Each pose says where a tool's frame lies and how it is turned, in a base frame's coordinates. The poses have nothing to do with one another.
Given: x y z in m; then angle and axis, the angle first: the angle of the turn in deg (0 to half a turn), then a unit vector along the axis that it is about.
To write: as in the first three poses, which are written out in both.
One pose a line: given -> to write
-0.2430 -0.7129 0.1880 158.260 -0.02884 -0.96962 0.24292 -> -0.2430 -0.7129 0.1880 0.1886 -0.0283 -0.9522 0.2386
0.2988 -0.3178 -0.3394 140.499 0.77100 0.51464 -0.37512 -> 0.2988 -0.3178 -0.3394 0.3379 0.7256 0.4844 -0.3531
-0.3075 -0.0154 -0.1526 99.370 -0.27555 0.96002 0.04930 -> -0.3075 -0.0154 -0.1526 0.6470 -0.2101 0.7320 0.0376
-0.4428 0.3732 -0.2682 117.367 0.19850 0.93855 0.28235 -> -0.4428 0.3732 -0.2682 0.5198 0.1696 0.8018 0.2412
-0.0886 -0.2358 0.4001 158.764 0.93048 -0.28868 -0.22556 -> -0.0886 -0.2358 0.4001 0.1843 0.9145 -0.2837 -0.2217
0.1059 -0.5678 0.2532 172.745 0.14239 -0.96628 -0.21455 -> 0.1059 -0.5678 0.2532 0.0633 0.1421 -0.9643 -0.2141
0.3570 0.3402 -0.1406 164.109 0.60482 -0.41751 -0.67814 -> 0.3570 0.3402 -0.1406 0.1382 0.5990 -0.4135 -0.6716
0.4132 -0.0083 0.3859 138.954 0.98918 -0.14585 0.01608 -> 0.4132 -0.0083 0.3859 0.3506 0.9264 -0.1366 0.0151
